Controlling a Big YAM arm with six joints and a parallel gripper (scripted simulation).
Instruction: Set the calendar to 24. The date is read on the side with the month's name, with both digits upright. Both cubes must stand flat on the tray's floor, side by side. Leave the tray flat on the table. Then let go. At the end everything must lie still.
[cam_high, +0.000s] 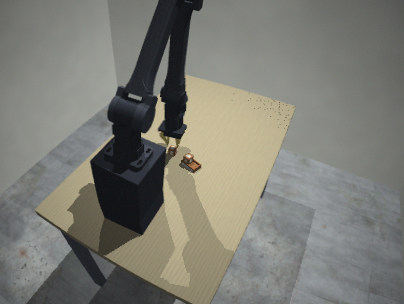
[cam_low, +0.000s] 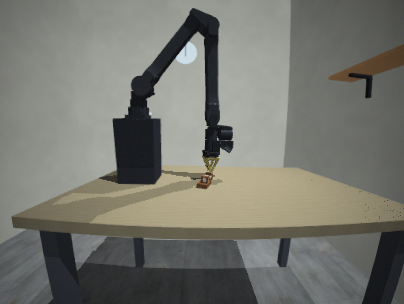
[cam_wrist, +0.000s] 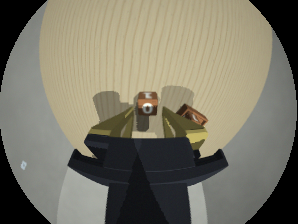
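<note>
Now: the brown digit cube 3 cm below my hand. Round my hand: brown tray: 10 cm to the right, 4 cm below, 4 cm behind.
</note>
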